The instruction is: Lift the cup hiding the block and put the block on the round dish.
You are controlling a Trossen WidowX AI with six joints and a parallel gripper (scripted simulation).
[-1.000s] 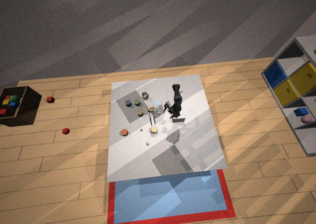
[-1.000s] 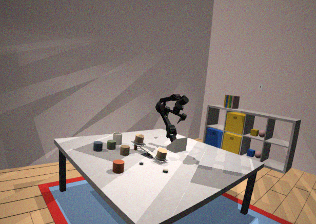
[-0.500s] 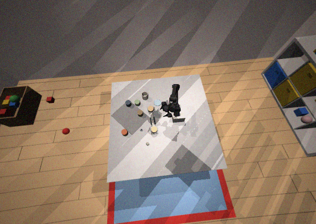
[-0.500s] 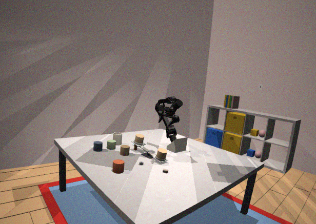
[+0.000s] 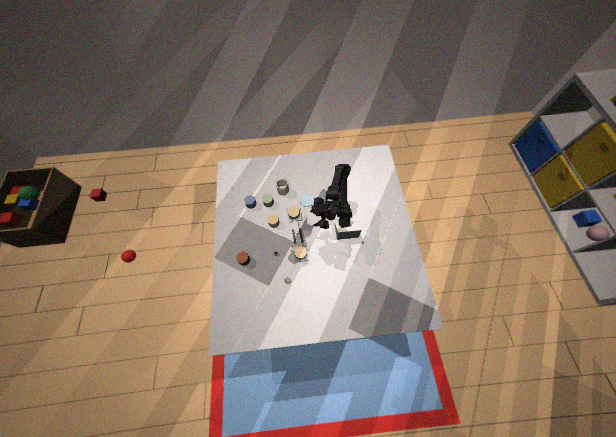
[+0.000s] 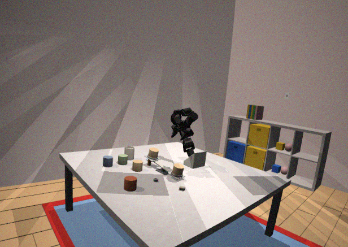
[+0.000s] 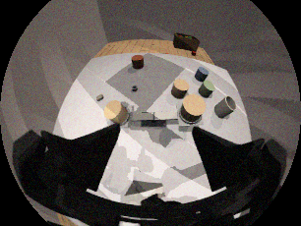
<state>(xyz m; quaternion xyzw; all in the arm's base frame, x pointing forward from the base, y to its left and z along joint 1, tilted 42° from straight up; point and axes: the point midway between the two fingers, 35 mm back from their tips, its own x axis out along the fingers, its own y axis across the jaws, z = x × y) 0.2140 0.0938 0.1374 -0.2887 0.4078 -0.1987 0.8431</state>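
The grey-green block is 190 mm below my gripper tip, 120 mm to the left of it and 100 mm ahead of it. From my gripper tip the other things lie so: small balance 210 mm below, 100 mm ahead, 10 mm to the right; green cup 320 mm to the right, 230 mm ahead, 200 mm below; dark ring 260 mm ahead, 230 mm below, 70 mm to the left.
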